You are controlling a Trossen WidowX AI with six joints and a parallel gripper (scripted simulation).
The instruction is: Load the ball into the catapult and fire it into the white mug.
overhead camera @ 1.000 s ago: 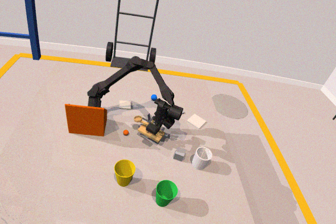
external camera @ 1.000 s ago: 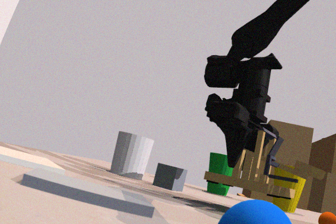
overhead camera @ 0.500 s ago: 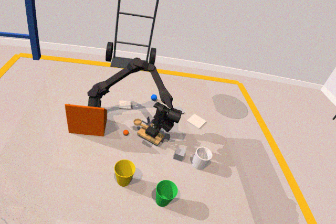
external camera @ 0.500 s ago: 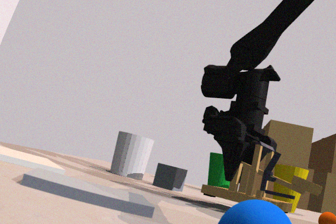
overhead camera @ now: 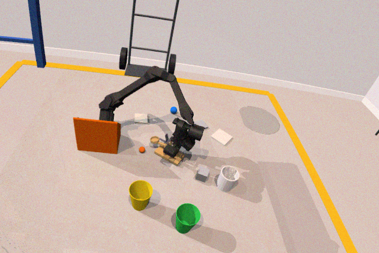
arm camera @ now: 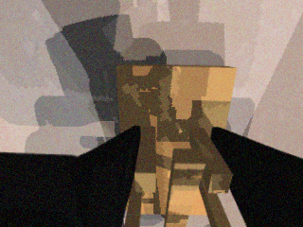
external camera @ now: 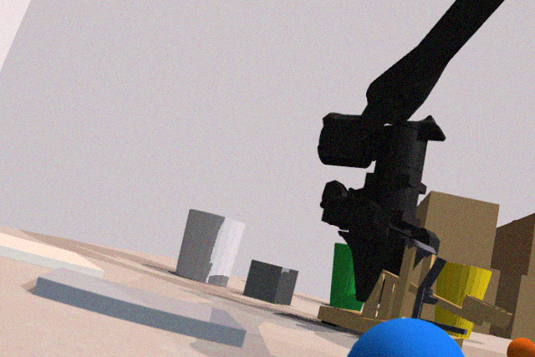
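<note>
The orange ball is 17 cm behind my gripper tip, 2 cm to the left of it and 2 cm below it. Round my gripper tip: grey cube 14 cm ahead, 11 cm to the right, 1 cm below; then white mug 25 cm ahead, 15 cm to the right; then wooden catapult 5 cm to the left, 5 cm behind, 2 cm above.
</note>
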